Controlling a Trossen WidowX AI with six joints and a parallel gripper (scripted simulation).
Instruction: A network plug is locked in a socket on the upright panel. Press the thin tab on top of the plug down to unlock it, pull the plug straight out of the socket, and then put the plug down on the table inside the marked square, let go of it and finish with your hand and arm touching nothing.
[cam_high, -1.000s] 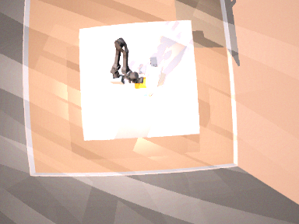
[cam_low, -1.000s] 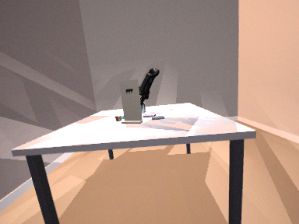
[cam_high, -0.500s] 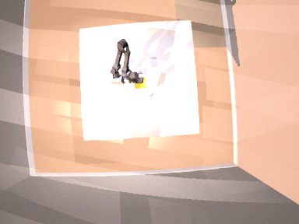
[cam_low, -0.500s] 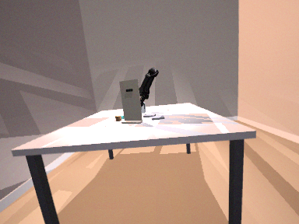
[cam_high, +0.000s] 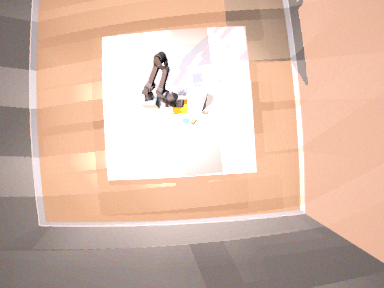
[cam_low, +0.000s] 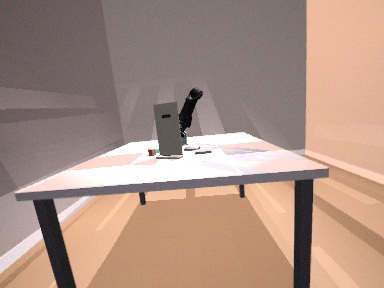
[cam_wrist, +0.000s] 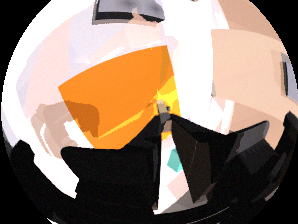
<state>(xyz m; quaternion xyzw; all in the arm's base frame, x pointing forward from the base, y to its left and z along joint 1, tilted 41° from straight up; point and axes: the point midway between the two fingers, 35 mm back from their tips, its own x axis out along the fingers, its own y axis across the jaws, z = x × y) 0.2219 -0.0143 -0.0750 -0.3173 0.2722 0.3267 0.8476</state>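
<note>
Right now my gripper tip is 30 mm above the orange marked square and 10 mm past it. Also, from my gripper tip: cyan block (120 mm to the right, 30 mm ahead, 20 mm below); brown piece (130 mm to the right, 90 mm ahead, 10 mm below); network plug (right at my gripper tip).
</note>
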